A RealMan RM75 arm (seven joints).
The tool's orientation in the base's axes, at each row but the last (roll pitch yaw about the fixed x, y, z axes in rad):
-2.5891, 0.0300, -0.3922
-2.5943, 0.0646, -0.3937
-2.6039, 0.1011, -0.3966
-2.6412, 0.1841, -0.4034
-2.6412, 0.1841, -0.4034
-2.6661, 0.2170, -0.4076
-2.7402, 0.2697, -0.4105
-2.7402, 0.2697, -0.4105
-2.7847, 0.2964, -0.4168
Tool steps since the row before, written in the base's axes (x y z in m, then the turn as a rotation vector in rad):
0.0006, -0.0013, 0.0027, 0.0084, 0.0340, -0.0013
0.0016, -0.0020, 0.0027, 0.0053, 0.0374, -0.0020
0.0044, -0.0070, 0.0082, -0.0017, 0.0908, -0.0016
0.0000, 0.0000, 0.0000, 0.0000, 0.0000, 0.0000
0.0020, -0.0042, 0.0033, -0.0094, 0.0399, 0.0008
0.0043, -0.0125, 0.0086, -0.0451, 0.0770, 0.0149
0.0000, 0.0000, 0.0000, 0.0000, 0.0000, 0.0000
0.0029, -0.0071, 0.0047, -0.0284, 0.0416, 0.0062
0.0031, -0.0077, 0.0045, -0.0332, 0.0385, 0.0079
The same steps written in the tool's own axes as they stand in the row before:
0.0010, -0.0006, -0.0028, -0.0052, -0.0287, 0.0194
0.0021, -0.0004, -0.0031, -0.0093, -0.0299, 0.0213
0.0059, -0.0004, -0.0100, -0.0363, -0.0687, 0.0471
0.0000, 0.0000, 0.0000, 0.0000, 0.0000, 0.0000
0.0028, 0.0008, -0.0049, -0.0240, -0.0272, 0.0191
0.0068, 0.0040, -0.0136, -0.0734, -0.0465, 0.0250
0.0000, 0.0000, 0.0000, 0.0000, 0.0000, 0.0000
0.0040, 0.0026, -0.0076, -0.0428, -0.0226, 0.0154
0.0044, 0.0033, -0.0077, -0.0462, -0.0183, 0.0131

